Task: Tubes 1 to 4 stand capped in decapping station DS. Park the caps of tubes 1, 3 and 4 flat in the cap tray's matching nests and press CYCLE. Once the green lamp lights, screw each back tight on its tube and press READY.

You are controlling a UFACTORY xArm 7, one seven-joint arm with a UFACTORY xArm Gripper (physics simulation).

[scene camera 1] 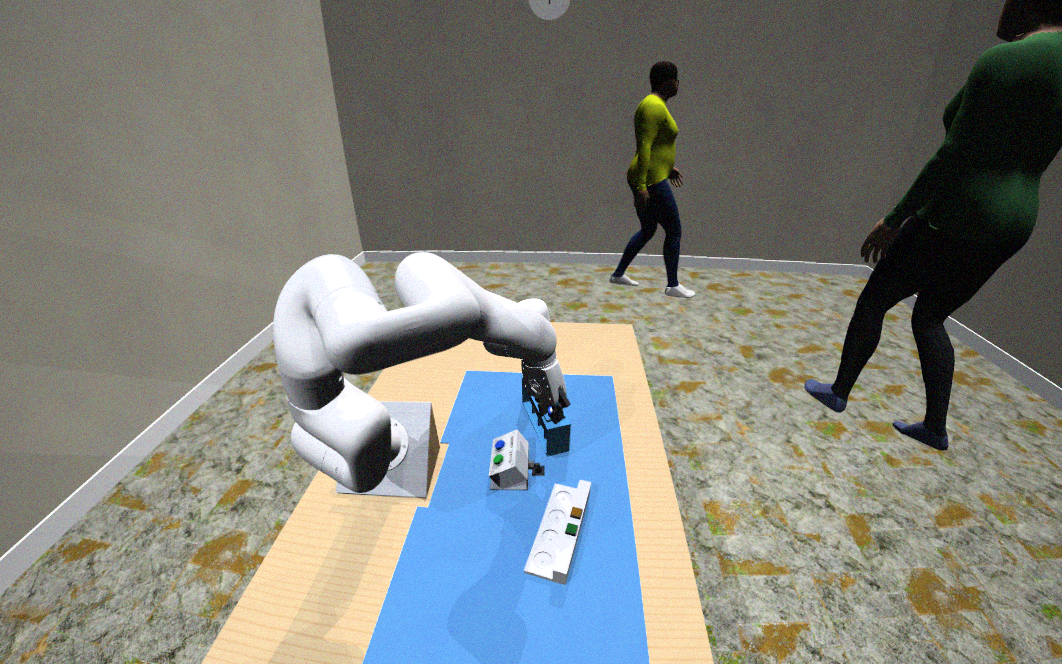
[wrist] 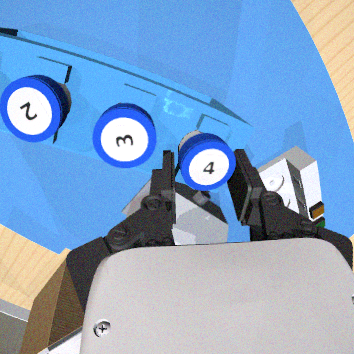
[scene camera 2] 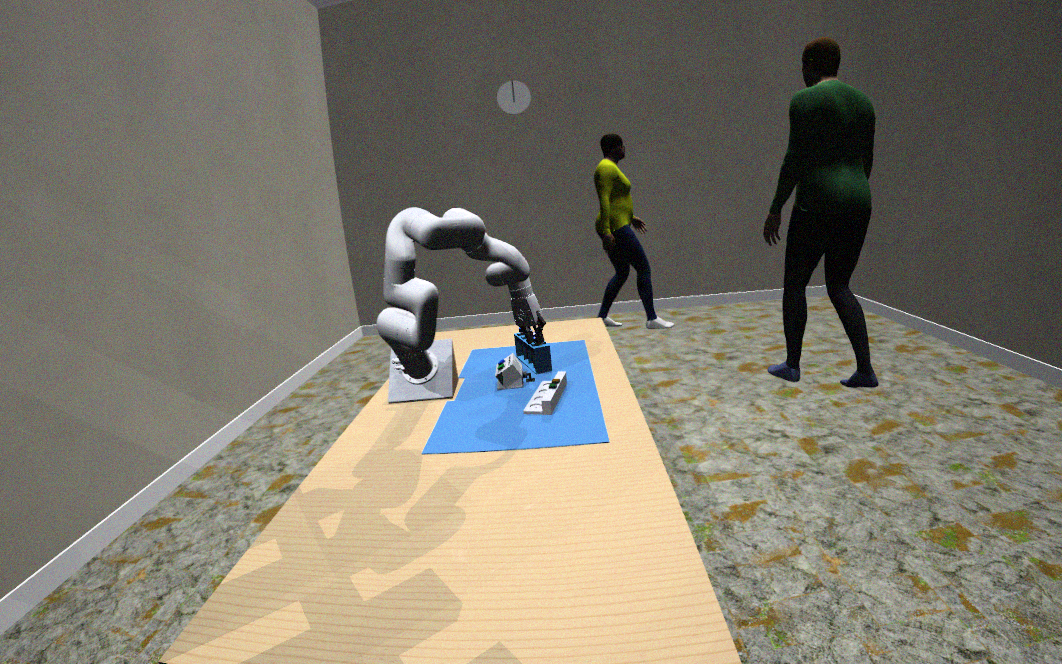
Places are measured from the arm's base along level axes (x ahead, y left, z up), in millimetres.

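Where they show: gripper, fingertip midpoint: (scene camera 1: 552, 417) (wrist: 201, 166) (scene camera 2: 536, 342); arm's base, link origin: (wrist: 76, 333) (scene camera 2: 420, 367).
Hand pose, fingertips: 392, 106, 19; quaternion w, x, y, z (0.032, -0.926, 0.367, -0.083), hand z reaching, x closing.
Note:
Things, the pixels of their top centre, and the offset from my fingertips, as dx, dy, dz. "pt": a spot on its surface instead. Level surfaces: height alone.
- blue decapping station, top centre: (wrist: 84, 115) (scene camera 1: 544, 396) (scene camera 2: 530, 337) -23, +79, -1
- white cap tray, top centre: (wrist: 303, 228) (scene camera 1: 560, 516) (scene camera 2: 545, 382) +26, -241, -50
- dark amber, top centre: (wrist: 318, 211) (scene camera 1: 576, 511) +58, -228, -50
- control box, top centre: (wrist: 181, 257) (scene camera 1: 508, 446) (scene camera 2: 507, 358) -96, -85, -20
- small black part, surface spot: (scene camera 1: 537, 469) pt -31, -84, -94
- blue mat, surface height: dz -104
- wooden table, surface height: dz -107
The blue decapping station (scene camera 1: 558, 440) (scene camera 2: 540, 360) stands on the mat. In the wrist view, blue-rimmed white caps 2 (wrist: 30, 111), 3 (wrist: 124, 139) and 4 (wrist: 208, 167) sit on their tubes; cap 1 does not show there. My gripper (scene camera 1: 557, 408) (scene camera 2: 537, 335) (wrist: 201, 166) is partly open, its fingers on either side of cap 4, with small gaps visible. The white cap tray (scene camera 1: 551, 540) (scene camera 2: 545, 397) (wrist: 307, 167) shows bare round nests and dark amber (scene camera 1: 576, 512) and green (scene camera 1: 571, 530) blocks. The control box (scene camera 1: 512, 467) (scene camera 2: 510, 375) (wrist: 200, 227) has blue (scene camera 1: 499, 444) and green (scene camera 1: 498, 459) buttons.
The control box stands between the robot base (scene camera 1: 391, 461) and the tray, close to the station. A small black part (scene camera 1: 537, 469) sticks out from its side. The blue mat (scene camera 1: 469, 610) lies on the wooden table (scene camera 2: 469, 548). Two people stand beyond the table.

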